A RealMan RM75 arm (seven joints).
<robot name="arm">
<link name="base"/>
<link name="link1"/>
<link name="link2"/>
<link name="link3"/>
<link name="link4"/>
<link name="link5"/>
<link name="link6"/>
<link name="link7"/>
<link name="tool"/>
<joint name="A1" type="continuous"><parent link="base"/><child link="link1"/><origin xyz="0 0 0.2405" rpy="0 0 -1.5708"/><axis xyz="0 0 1"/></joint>
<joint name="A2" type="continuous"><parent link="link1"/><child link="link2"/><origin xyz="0 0 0" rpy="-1.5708 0 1.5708"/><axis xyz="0 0 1"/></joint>
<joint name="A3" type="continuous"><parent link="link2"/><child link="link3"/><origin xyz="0 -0.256 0" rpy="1.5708 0 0"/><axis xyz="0 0 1"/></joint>
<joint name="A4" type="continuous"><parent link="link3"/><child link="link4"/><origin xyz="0 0 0" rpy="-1.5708 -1.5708 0"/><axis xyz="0 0 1"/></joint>
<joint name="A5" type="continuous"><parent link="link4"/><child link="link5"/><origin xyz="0.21 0 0" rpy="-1.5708 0 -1.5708"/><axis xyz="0 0 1"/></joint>
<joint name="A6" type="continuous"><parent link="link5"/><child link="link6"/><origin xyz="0 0 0" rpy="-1.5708 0 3.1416"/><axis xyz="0 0 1"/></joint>
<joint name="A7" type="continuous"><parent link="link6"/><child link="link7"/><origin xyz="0 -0.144 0" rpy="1.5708 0 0"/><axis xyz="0 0 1"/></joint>
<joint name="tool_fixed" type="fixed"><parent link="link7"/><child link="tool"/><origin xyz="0 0 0"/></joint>
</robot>
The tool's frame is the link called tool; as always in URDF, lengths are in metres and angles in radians. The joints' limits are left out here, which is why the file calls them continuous.
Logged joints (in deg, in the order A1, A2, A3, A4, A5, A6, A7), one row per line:
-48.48 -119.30 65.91 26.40 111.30 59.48 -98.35
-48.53 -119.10 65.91 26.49 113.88 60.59 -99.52
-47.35 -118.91 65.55 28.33 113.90 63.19 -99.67
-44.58 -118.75 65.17 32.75 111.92 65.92 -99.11
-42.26 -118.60 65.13 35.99 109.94 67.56 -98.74
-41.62 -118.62 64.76 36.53 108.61 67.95 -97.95
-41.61 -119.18 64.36 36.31 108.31 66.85 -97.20
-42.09 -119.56 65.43 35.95 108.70 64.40 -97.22
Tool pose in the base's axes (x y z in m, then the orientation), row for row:
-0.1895 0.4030 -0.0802 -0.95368 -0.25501 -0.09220 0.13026
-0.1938 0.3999 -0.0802 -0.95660 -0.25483 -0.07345 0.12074
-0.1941 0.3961 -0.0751 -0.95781 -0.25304 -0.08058 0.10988
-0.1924 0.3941 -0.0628 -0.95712 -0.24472 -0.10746 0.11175
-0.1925 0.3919 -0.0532 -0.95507 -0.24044 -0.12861 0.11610
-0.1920 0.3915 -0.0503 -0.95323 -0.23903 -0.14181 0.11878
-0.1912 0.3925 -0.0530 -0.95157 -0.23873 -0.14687 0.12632
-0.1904 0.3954 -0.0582 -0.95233 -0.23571 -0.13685 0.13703
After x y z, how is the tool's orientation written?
As a quaternion, x y z w.
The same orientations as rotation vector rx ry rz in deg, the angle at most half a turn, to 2 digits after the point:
-158.74 -42.45 -15.35
-160.09 -42.65 -12.29
-161.30 -42.61 -13.57
-161.01 -41.17 -18.08
-160.26 -40.35 -21.58
-159.71 -40.05 -23.76
-158.74 -39.83 -24.50
-157.91 -39.08 -22.69

